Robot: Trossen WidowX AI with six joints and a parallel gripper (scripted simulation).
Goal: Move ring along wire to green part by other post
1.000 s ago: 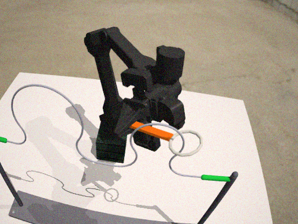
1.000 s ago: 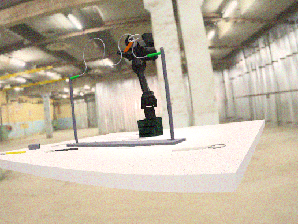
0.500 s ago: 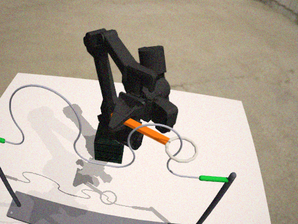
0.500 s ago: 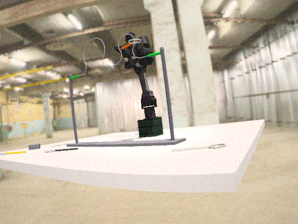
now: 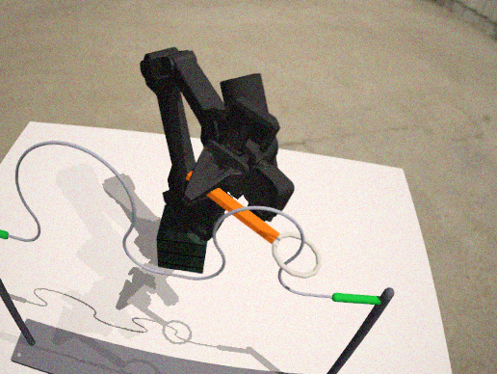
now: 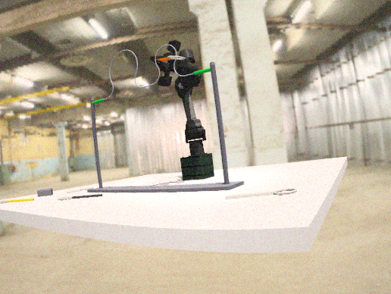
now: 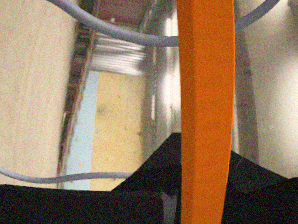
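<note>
Now: gripper tip 10 mm past the orange-handled ring, 90 mm to the right of it and 30 mm above it. From my gripper tip the other things lie so: grey block 220 mm ahead, 540 mm to the right, 480 mm below; pale ring tool 160 mm ahead, 470 mm to the left, 490 mm below; yellow-handled ring tool 430 mm ahead, 480 mm to the right, 490 mm below.
</note>
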